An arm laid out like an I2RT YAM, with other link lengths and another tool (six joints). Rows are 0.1 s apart.
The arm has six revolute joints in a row. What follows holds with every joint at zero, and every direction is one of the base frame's.
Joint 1 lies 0.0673 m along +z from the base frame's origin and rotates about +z.
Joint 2 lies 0.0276 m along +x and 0.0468 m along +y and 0.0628 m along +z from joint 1 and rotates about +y.
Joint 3 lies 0.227 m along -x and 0.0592 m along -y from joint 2 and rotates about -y.
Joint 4 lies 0.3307 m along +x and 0.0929 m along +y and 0.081 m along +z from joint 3 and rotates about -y.
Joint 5 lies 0.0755 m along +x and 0.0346 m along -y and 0.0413 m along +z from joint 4 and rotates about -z.
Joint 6 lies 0.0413 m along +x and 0.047 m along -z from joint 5 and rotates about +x.
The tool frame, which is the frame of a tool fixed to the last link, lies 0.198 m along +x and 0.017 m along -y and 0.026 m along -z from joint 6; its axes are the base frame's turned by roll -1.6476, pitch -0.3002 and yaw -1.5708 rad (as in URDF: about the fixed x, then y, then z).
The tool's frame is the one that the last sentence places.
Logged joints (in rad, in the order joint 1, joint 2, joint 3, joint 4, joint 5, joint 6), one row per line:
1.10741, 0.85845, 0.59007, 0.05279, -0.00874, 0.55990
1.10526, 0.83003, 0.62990, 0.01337, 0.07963, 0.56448
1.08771, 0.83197, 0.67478, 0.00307, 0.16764, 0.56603
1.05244, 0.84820, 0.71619, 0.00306, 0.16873, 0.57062
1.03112, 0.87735, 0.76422, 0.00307, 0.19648, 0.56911
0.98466, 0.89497, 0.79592, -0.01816, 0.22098, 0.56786
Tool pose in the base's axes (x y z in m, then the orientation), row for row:
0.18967, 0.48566, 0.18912, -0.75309, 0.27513, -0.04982, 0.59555
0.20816, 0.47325, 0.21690, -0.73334, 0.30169, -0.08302, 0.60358
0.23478, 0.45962, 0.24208, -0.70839, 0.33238, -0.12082, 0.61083
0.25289, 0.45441, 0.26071, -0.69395, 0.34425, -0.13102, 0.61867
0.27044, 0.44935, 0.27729, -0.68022, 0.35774, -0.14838, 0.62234
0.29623, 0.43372, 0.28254, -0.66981, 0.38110, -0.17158, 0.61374
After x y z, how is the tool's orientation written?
As a quaternion, x y z w.
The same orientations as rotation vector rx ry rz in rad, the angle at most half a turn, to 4 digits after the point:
-1.7490, 0.6390, -0.1157
-1.6976, 0.6984, -0.1922
-1.6350, 0.7671, -0.2789
-1.5965, 0.7920, -0.3014
-1.5626, 0.8218, -0.3409
-1.5441, 0.8785, -0.3955

